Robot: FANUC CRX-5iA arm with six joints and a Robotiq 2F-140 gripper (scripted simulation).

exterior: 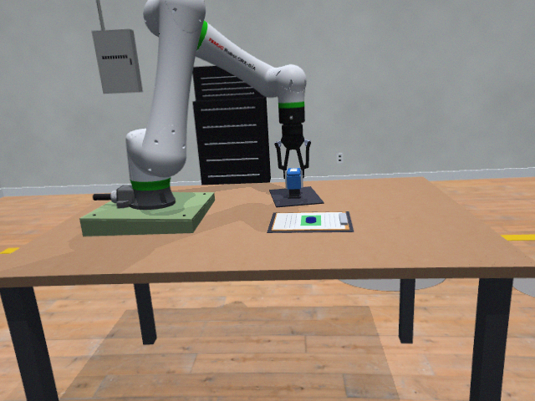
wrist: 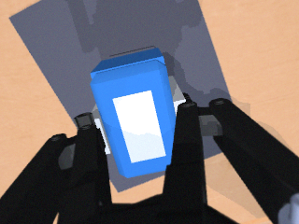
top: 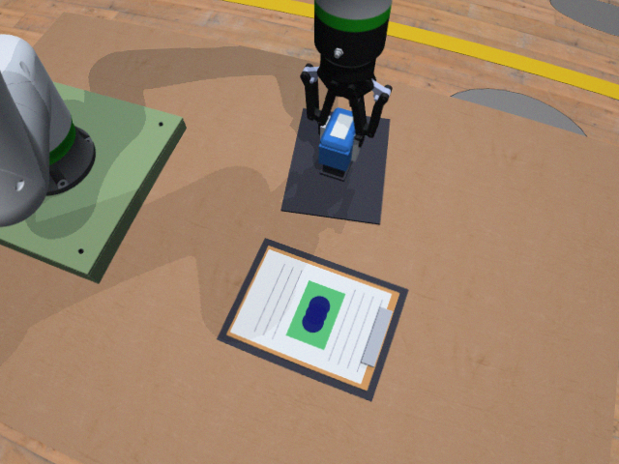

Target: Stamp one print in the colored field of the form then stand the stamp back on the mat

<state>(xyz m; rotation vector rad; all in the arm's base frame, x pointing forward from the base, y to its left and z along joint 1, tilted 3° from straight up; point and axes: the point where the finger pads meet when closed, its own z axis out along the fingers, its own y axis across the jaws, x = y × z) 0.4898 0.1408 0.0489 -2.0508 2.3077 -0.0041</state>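
Now: hand 2 cm above the stamp. From my hand the other things lie so: form: 4 cm ahead, 29 cm to the right, 6 cm below; dark mat: 7 cm below.
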